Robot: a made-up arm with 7 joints. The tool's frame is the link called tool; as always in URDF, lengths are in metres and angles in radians. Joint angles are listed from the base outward. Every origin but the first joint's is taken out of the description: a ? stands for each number. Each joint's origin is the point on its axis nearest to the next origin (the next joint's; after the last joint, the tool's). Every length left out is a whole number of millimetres.
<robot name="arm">
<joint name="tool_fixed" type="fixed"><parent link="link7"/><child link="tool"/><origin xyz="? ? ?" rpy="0 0 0"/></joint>
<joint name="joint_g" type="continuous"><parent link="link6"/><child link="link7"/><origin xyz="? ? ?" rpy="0 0 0"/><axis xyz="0 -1 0"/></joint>
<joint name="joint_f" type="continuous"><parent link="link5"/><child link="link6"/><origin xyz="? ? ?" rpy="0 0 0"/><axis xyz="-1 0 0"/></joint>
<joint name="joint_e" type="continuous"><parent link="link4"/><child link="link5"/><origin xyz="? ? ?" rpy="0 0 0"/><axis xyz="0 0 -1"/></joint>
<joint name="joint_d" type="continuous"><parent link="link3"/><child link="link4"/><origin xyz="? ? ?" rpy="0 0 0"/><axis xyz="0 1 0"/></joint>
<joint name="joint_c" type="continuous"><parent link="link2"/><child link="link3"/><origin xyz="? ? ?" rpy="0 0 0"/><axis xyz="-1 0 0"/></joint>
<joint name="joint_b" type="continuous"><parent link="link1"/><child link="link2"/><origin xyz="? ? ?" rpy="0 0 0"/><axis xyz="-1 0 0"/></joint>
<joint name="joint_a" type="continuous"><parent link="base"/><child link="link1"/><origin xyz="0 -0.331 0.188" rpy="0 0 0"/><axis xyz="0 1 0"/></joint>
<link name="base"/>
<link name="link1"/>
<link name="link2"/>
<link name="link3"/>
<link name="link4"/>
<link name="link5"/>
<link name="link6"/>
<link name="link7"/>
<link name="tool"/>
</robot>
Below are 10 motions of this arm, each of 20 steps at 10 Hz.
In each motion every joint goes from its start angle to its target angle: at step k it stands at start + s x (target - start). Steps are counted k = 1, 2, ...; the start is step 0. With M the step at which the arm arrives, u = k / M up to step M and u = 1 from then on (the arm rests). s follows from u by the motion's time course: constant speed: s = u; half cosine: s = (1 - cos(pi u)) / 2; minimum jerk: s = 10 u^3 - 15 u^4 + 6 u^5.
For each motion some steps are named. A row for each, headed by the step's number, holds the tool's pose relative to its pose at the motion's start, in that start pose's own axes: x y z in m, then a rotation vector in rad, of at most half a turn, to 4 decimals.
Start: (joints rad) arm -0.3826 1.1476 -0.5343 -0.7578 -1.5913 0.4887 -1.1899
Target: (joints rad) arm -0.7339 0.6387 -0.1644 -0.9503 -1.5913 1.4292 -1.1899
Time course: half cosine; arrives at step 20
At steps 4, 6, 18, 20:
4: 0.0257 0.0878 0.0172 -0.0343 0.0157 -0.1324
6: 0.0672 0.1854 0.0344 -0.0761 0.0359 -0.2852
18: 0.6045 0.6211 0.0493 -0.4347 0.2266 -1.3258
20: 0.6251 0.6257 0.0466 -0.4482 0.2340 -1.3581

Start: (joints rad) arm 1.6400 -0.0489 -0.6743 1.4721 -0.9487 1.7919 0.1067
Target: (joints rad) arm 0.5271 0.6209 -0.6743 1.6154 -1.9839 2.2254 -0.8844
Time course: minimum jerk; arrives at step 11
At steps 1, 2, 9, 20:
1: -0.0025 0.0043 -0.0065 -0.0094 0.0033 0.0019
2: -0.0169 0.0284 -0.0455 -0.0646 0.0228 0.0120
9: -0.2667 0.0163 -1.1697 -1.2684 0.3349 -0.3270
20: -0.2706 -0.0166 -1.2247 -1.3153 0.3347 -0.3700

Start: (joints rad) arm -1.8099 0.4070 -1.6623 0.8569 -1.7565 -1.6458 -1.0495
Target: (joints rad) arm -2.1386 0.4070 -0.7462 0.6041 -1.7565 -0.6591 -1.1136
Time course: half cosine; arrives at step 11
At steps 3, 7, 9, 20:
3: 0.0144 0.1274 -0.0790 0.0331 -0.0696 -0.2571
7: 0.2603 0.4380 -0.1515 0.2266 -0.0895 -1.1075
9: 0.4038 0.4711 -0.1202 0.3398 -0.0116 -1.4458
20: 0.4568 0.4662 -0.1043 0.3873 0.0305 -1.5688

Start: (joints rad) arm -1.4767 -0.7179 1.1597 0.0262 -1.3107 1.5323 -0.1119
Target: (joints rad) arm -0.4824 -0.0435 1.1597 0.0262 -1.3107 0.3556 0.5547
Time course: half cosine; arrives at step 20
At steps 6, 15, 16, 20:
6: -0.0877 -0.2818 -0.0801 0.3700 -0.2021 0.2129
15: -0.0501 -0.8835 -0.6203 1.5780 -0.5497 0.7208
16: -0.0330 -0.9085 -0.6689 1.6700 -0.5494 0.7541
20: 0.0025 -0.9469 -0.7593 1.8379 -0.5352 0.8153

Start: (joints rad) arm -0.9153 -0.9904 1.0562 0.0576 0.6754 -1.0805 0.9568
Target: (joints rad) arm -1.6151 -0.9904 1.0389 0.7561 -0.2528 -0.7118 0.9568
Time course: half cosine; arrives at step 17
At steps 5, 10, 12, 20:
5: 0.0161 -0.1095 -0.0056 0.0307 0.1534 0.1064
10: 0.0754 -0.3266 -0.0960 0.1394 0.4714 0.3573
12: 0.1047 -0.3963 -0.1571 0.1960 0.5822 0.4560
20: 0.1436 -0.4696 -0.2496 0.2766 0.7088 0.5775

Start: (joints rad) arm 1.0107 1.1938 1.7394 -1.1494 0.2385 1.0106 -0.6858
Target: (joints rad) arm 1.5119 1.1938 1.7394 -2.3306 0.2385 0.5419 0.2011
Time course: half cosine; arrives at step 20
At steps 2, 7, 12, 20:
2: 0.0052 0.0149 -0.0233 0.0386 -0.0436 -0.0108
7: 0.1003 0.1947 -0.2228 0.4111 -0.5001 -0.1583
12: 0.3638 0.4920 -0.3348 0.9090 -1.2229 -0.5288
20: 0.6264 0.6490 -0.2286 1.2655 -1.8544 -1.0423

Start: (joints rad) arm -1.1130 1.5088 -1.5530 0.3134 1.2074 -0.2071 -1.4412
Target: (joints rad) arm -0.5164 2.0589 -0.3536 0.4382 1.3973 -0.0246 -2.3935
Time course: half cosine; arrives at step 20
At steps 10, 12, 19, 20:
10: 0.4721 0.2186 0.0082 0.2216 -0.2915 -0.6461
12: 0.5995 0.1794 0.1032 0.3040 -0.4173 -0.7832
19: 0.7120 0.0171 0.4264 0.4410 -0.7538 -0.9379
20: 0.7116 0.0142 0.4333 0.4424 -0.7605 -0.9387

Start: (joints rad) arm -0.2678 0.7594 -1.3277 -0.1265 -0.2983 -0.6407 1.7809
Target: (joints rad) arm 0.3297 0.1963 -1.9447 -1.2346 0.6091 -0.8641 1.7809
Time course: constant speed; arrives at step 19
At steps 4, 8, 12, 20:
4: -0.0096 0.1323 -0.0804 -0.1951 -0.3421 -0.2007
8: -0.0068 0.2641 -0.2166 -0.4395 -0.7146 -0.3778
12: 0.0230 0.3694 -0.4046 -0.7125 -1.1198 -0.5164
20: 0.1577 0.4137 -0.7878 -1.1834 -1.9235 -0.6193

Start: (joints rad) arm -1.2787 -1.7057 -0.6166 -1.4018 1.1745 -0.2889 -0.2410
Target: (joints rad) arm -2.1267 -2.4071 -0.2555 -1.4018 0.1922 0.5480 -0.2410
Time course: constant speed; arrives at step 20
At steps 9, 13, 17, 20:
9: 0.2806 0.1120 0.3598 -0.4929 0.4275 0.1793
13: 0.4431 0.1573 0.4744 -0.6737 0.5912 0.3141
17: 0.6226 0.1946 0.5585 -0.8231 0.7331 0.4795
20: 0.7656 0.2155 0.6003 -0.9112 0.8225 0.6209

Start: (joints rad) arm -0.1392 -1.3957 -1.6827 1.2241 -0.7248 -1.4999 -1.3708
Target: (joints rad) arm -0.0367 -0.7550 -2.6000 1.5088 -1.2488 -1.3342 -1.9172
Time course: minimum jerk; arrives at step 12
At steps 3, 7, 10, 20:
3: -0.0268 0.0026 0.0582 0.0011 0.1380 0.0028
7: -0.0539 0.0025 0.4013 -0.0246 0.8750 0.0160
10: 0.0144 -0.0010 0.5887 -0.0616 1.2923 0.0206
20: 0.0256 -0.0013 0.6085 -0.0669 1.3398 0.0210

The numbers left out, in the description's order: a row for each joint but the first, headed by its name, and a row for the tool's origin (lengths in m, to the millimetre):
tool: -0.223 0 -0.076
joint_g: 0 0.08 0.279
joint_f: -0.403 0.015 0
joint_e: -0.008 0 -0.056
joint_d: 0 0.273 -0.026
joint_c: 0 -0.065 -0.089
joint_b: -0.69 0 0.115

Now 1 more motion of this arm.
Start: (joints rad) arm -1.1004 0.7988 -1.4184 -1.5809 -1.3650 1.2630 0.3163
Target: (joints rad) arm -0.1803 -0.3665 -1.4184 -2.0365 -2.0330 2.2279 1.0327
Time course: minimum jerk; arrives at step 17
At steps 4, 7, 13, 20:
4: 0.0370 -0.0104 -0.0578 -0.0524 -0.0075 0.0658
7: 0.1202 -0.0401 -0.2243 -0.1560 -0.0578 0.3391
13: 0.2735 -0.0899 -0.6056 0.0347 -0.4580 1.2427
20: 0.3012 -0.0858 -0.6651 0.1297 -0.5605 1.3814

